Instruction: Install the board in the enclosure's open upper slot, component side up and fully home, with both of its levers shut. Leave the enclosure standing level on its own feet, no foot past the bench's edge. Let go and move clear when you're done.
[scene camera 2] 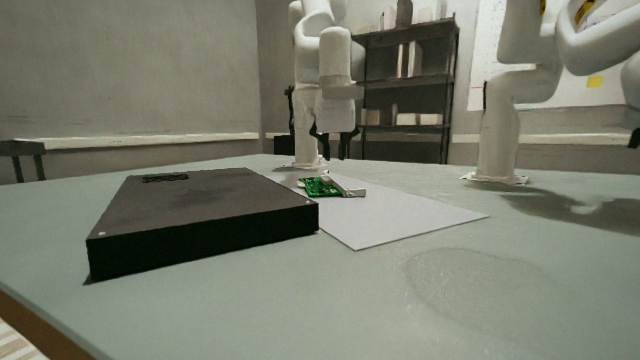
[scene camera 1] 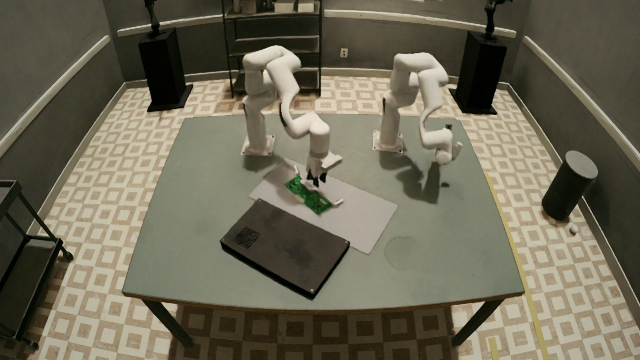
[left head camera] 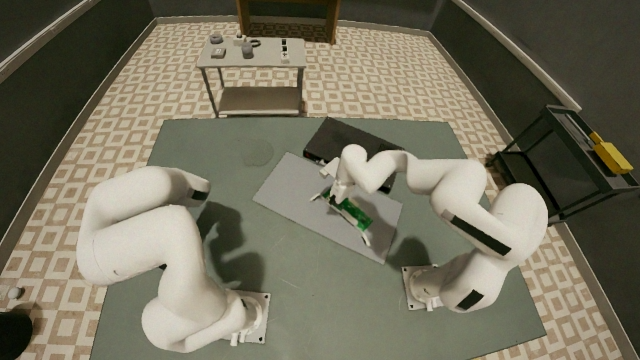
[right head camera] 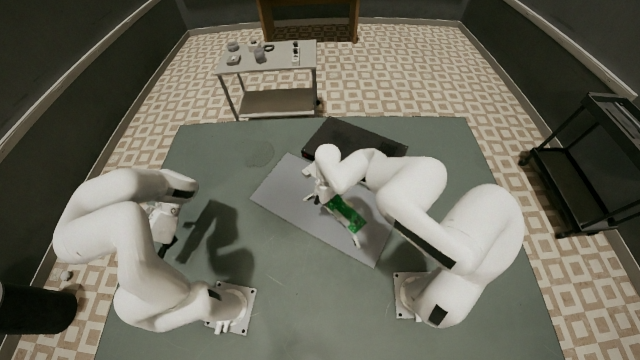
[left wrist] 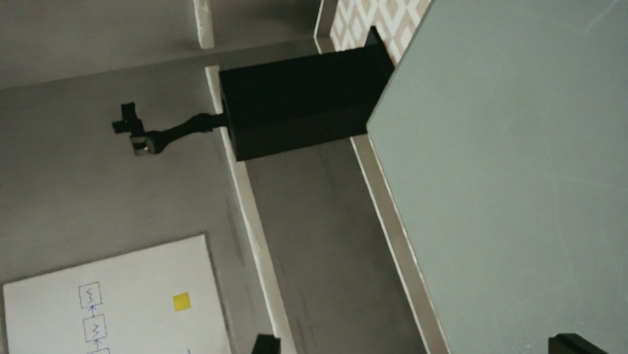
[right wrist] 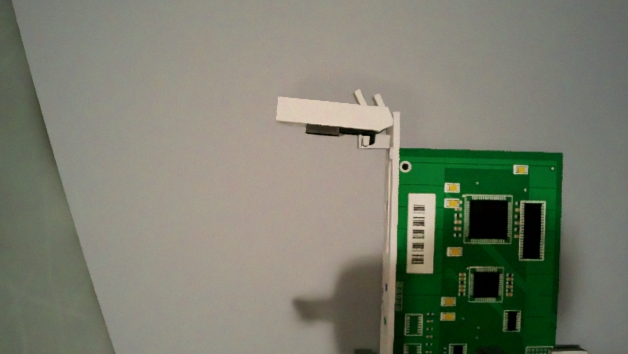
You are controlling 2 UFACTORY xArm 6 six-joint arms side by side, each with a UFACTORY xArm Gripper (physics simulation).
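The green board lies component side up on the grey mat. One lever and the other lever stand swung out from its front strip. The black enclosure lies flat on the bench beside the mat; its slots are hidden. My right gripper is open and empty, above the board. My left gripper is open and empty, far from the board.
The enclosure lies near the bench's front edge in scene camera 1. My right arm reaches over the mat and partly covers the enclosure in both head views. A side table and a dark cart stand off the bench.
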